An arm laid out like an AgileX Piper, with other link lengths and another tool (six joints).
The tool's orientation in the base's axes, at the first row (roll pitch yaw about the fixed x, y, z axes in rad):
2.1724, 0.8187, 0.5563
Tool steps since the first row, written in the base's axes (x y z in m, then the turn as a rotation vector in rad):
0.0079, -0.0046, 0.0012, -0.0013, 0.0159, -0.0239
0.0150, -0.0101, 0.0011, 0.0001, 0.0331, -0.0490
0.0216, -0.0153, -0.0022, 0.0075, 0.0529, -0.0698
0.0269, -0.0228, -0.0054, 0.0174, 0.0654, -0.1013
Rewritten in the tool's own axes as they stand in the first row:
0.0020, 0.0078, 0.0044, 0.0224, -0.0171, -0.0055
0.0043, 0.0144, 0.0101, 0.0478, -0.0329, -0.0114
0.0086, 0.0187, 0.0167, 0.0744, -0.0418, -0.0210
0.0113, 0.0225, 0.0253, 0.1077, -0.0536, -0.0194

